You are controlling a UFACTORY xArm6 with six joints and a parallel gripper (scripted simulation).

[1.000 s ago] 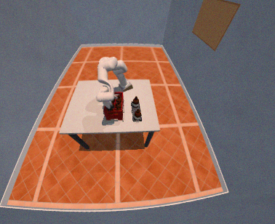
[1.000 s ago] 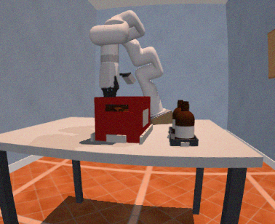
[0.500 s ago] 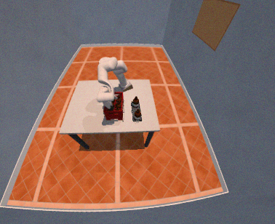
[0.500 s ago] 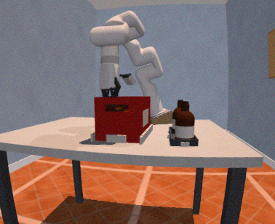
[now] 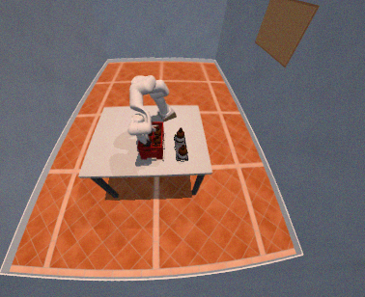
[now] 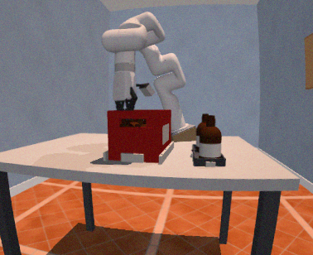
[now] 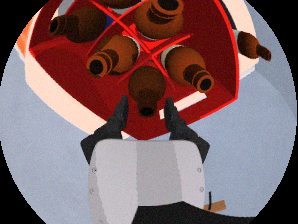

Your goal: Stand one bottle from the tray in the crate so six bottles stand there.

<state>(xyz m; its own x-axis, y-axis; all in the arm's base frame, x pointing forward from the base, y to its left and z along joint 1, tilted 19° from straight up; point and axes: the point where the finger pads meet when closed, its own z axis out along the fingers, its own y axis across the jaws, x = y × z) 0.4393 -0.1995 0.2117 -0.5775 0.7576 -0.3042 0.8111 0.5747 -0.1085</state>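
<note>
Right now the brown bottle is 70 mm below my hand. Round my hand: red crate (70 mm behind, 60 mm to the left, 80 mm below); then tray (300 mm to the left, 150 mm below).
</note>
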